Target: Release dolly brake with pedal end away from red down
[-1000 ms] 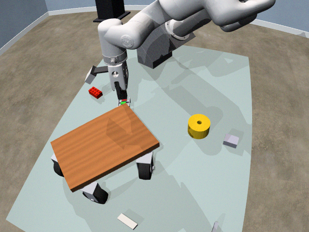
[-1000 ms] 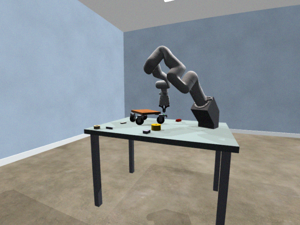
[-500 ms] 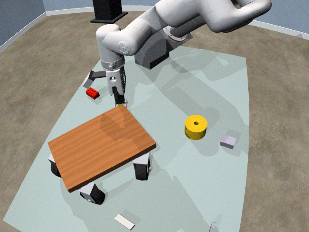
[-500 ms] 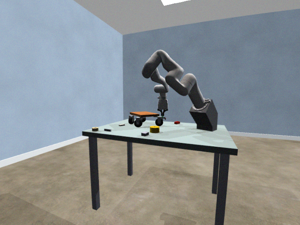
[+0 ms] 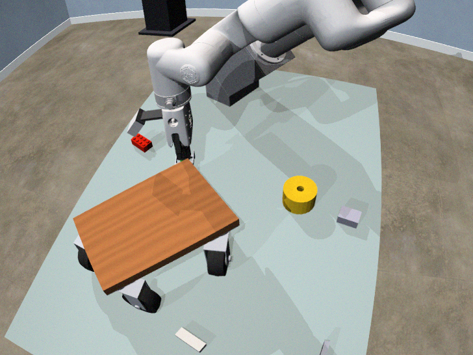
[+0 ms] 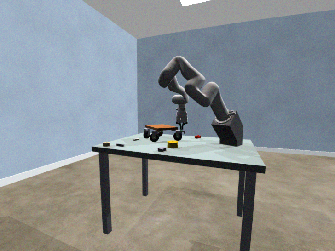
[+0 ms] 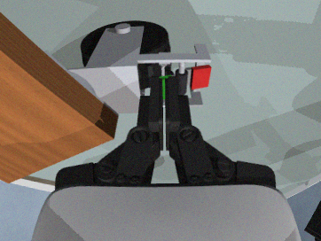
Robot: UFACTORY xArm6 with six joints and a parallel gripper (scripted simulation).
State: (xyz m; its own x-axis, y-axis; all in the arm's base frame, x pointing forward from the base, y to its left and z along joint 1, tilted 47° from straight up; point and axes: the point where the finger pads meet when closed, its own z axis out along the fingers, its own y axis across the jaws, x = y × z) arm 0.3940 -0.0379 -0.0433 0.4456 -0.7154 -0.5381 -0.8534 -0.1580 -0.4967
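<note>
Right now my hand is 30 mm above the brake pedal, 10 mm to the left of it and 10 mm past it. Also, from my hand: yellow ring-shaped cylinder: 270 mm to the left, 90 mm below, 60 mm behind; then red toy brick: 210 mm to the right, 100 mm below, 80 mm behind; then small grey block: 400 mm to the left, 100 mm below, 50 mm behind.
</note>
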